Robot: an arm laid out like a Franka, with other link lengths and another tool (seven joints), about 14 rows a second.
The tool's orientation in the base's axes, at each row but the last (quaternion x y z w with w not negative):
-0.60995 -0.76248 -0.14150 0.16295
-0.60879 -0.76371 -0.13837 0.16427
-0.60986 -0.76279 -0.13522 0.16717
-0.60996 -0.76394 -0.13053 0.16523
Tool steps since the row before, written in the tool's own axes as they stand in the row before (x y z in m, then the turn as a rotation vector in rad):
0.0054 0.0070 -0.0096 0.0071 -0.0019 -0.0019
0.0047 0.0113 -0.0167 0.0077 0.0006 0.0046
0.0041 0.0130 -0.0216 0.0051 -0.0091 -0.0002
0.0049 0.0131 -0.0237 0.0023 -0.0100 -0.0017
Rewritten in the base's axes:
0.0065 0.0023 0.0111 -0.0032 0.0051 0.0047
0.0114 -0.0002 0.0173 -0.0014 0.0088 -0.0009
0.0138 -0.0024 0.0214 -0.0099 0.0024 0.0023
0.0140 -0.0022 0.0236 -0.0101 -0.0009 0.0025

